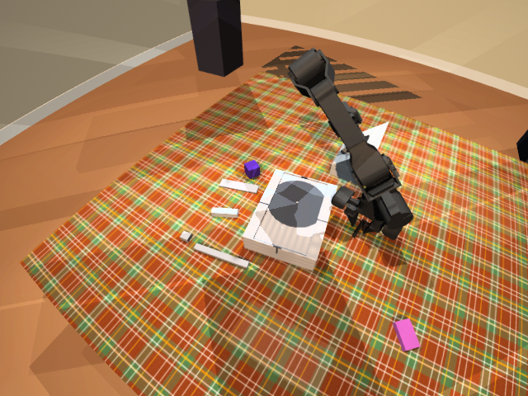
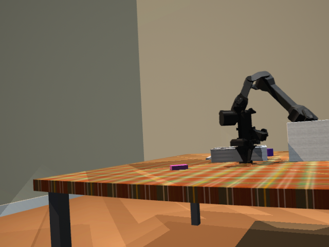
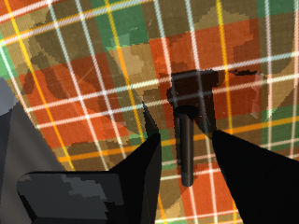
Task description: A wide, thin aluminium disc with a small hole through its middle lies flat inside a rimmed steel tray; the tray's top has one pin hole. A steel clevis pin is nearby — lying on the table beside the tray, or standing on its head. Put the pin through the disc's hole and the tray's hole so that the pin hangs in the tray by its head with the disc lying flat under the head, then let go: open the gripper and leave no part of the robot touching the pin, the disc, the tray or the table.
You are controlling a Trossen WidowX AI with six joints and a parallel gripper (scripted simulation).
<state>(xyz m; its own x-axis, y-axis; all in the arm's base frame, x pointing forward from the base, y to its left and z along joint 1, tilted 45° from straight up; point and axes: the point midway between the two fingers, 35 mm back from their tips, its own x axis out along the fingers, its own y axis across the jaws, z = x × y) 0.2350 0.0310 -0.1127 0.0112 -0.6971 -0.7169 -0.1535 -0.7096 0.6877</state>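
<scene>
Now: gripper tip 40 mm short of the grey aluminium disc, 180 mm to the left of it and 50 mm below it. The rest, counted from my gripper tip: dark clevis pin: 10 mm ahead; then pink block: 220 mm ahead, 190 mm to the left, 10 mm above; then steel tray: 70 mm ahead, 170 mm to the right, 40 mm above.
</scene>
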